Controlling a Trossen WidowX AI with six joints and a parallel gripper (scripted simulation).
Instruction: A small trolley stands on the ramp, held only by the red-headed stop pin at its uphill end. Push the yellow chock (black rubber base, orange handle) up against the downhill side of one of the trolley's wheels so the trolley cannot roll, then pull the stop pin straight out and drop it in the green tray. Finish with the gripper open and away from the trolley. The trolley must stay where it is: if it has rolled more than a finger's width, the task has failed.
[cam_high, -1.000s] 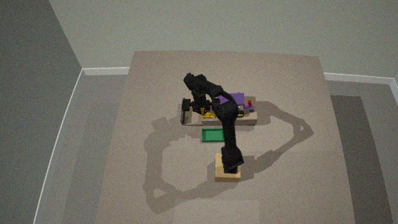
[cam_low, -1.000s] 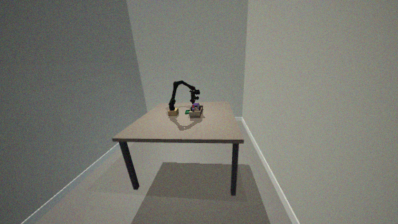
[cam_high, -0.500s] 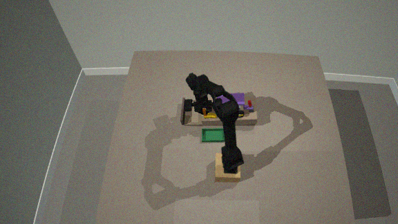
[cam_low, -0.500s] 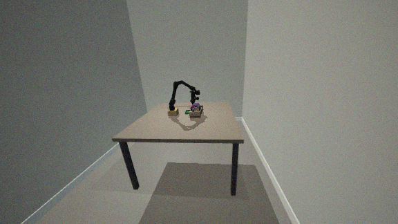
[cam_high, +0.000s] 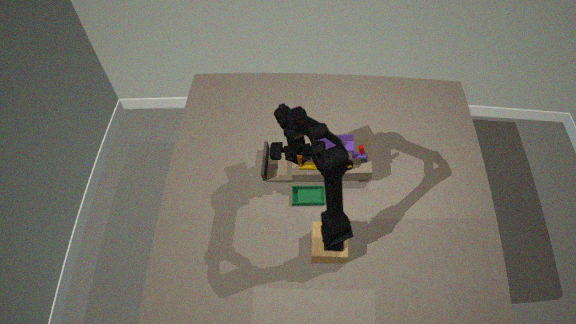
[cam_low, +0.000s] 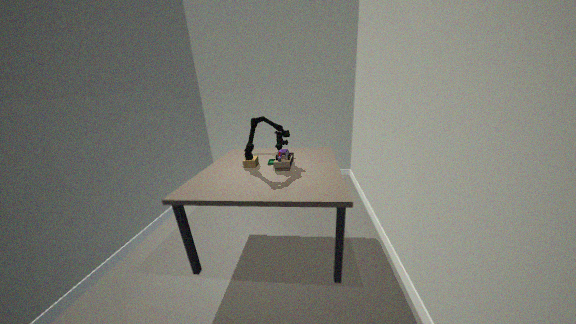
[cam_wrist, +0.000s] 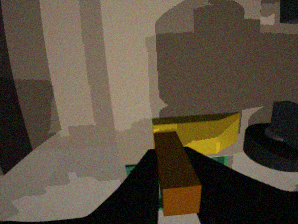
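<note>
My gripper tip is now 20 mm to the left of the yellow chock. Round my gripper tip: raised end wall 50 mm ahead, 140 mm to the left, 60 mm below; then green tray 80 mm behind, 30 mm to the right, 100 mm below; then purple-topped trolley 50 mm ahead, 120 mm to the right, 20 mm above.
</note>
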